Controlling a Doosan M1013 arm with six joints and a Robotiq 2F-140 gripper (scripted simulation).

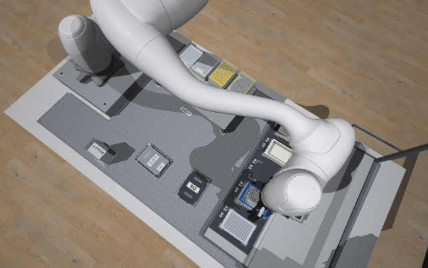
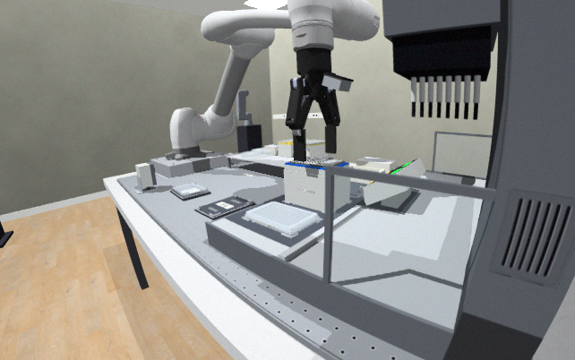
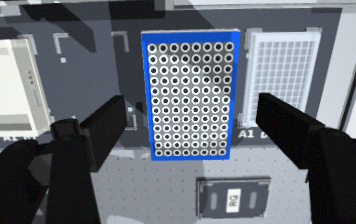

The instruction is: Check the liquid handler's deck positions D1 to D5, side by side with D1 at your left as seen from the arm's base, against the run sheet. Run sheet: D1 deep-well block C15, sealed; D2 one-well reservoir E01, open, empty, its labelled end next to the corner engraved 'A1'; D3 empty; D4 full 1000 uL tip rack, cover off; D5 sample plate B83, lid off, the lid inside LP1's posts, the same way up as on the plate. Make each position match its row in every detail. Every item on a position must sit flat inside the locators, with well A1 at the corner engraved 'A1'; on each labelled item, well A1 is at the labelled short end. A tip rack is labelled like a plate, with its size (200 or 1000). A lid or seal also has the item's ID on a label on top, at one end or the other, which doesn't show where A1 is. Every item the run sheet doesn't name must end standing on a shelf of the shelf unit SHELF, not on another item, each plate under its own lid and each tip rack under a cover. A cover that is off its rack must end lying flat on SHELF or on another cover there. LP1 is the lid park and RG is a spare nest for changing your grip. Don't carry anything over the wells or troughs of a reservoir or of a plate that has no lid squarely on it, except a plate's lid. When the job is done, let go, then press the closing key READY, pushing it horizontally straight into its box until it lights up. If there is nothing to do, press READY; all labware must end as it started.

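Now: hand 1 cm past the blue-rimmed tip rack, 1 cm to the left of it and 6 cm above it. Also, from my hand: deep-well block: 3 cm behind, 37 cm to the left, 11 cm below; cream reservoir: 2 cm behind, 25 cm to the left, 12 cm below; shelf: 51 cm behind, 33 cm to the left, 11 cm below.
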